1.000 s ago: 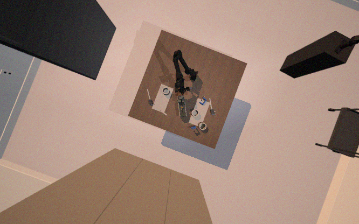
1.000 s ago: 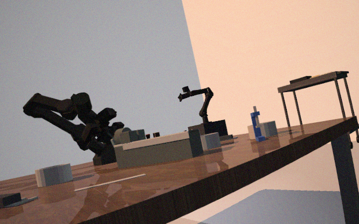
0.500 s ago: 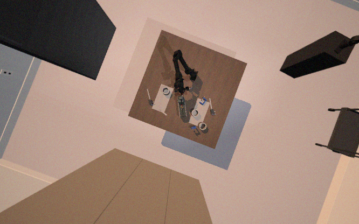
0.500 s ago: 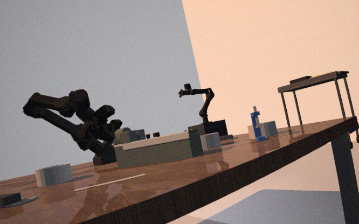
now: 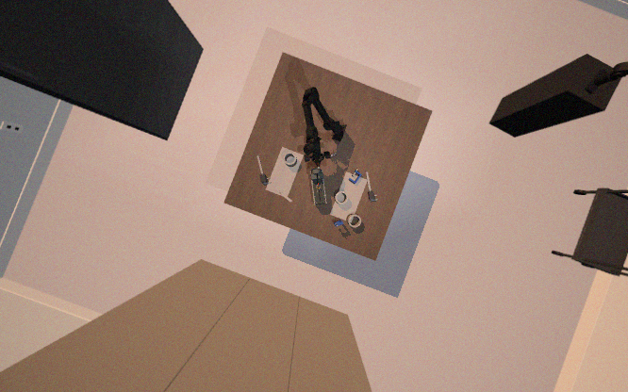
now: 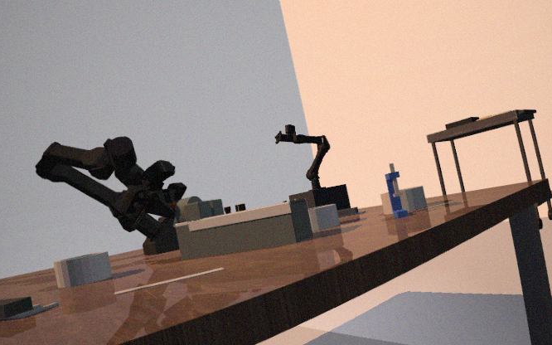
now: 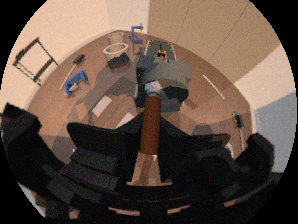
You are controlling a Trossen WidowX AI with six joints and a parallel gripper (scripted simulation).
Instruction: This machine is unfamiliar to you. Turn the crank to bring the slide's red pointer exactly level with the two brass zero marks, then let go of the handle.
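The red pointer lies 12 cm ahead of my gripper tip and 6 cm to the left of it. Also, from my gripper tip: crank handle (3 cm above, 1 cm to the right, 1 cm behind); thin white rod (33 cm ahead, 13 cm to the right, 8 cm below).
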